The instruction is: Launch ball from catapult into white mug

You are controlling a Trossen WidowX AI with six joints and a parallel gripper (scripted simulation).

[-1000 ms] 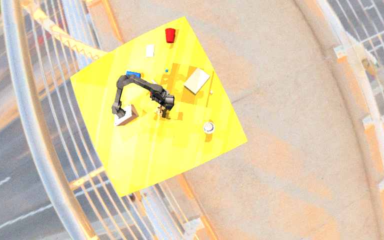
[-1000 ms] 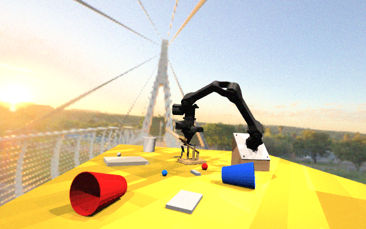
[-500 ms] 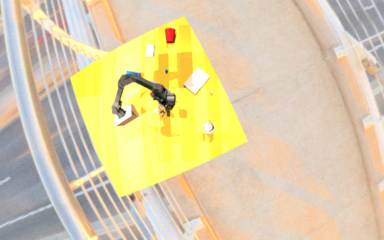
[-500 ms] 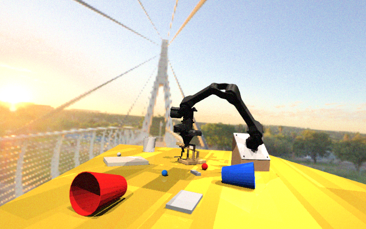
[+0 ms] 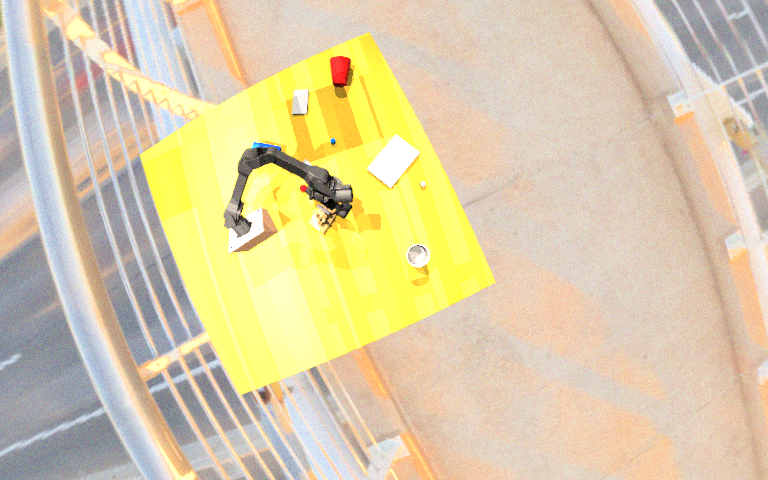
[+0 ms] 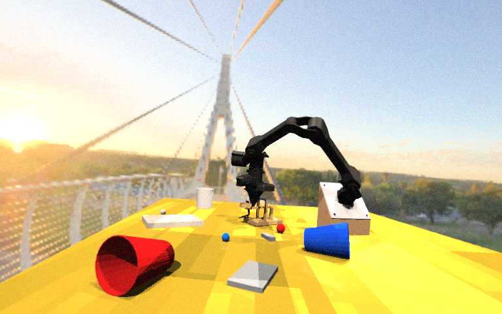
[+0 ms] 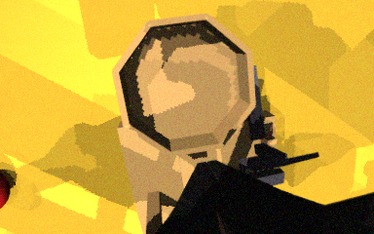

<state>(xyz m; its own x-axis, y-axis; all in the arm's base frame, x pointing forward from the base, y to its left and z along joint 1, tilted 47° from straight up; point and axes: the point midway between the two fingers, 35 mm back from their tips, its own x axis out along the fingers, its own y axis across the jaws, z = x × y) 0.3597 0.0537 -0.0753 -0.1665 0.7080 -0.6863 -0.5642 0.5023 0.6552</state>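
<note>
My gripper tip is now 2 cm above the wooden catapult, 1 cm to the left of it and 1 cm past it. The rest, counted from my gripper tip: small grey block 20 cm to the left, 7 cm below, 5 cm behind; then red ball 11 cm to the left, 10 cm behind, 6 cm below; then blue ball 26 cm to the left, 9 cm ahead, 6 cm below.
</note>
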